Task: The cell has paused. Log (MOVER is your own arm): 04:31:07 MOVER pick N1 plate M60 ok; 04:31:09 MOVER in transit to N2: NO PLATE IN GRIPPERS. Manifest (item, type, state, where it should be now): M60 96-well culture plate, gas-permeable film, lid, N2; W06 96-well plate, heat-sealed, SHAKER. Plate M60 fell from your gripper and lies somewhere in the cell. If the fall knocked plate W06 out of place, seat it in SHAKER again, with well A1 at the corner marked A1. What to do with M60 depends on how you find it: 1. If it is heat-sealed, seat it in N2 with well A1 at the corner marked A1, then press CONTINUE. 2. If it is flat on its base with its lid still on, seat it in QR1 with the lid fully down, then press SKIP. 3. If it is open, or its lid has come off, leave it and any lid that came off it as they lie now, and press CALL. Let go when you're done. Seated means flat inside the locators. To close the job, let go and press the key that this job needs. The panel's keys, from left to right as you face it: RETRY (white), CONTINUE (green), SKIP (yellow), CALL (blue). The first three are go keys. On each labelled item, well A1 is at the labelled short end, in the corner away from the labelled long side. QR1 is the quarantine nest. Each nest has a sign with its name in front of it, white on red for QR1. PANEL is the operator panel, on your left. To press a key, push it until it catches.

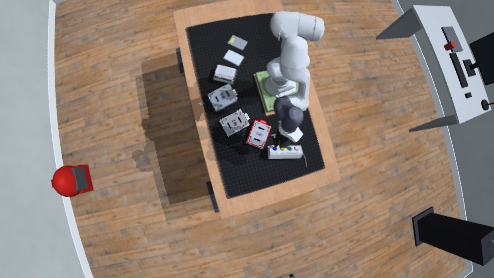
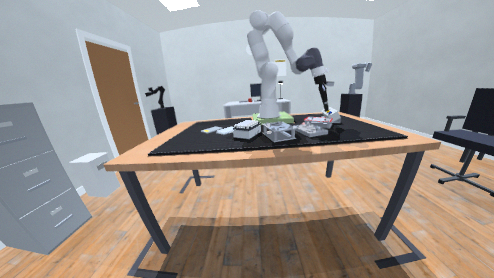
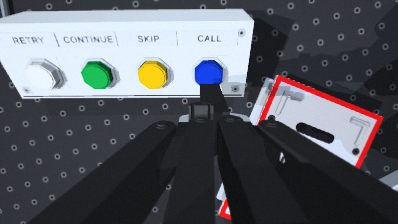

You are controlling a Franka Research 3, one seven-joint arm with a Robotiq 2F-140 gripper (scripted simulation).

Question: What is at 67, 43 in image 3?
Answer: An operator panel.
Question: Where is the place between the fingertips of my gripper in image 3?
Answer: At 209, 99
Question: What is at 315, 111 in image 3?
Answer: A QR1 nest.
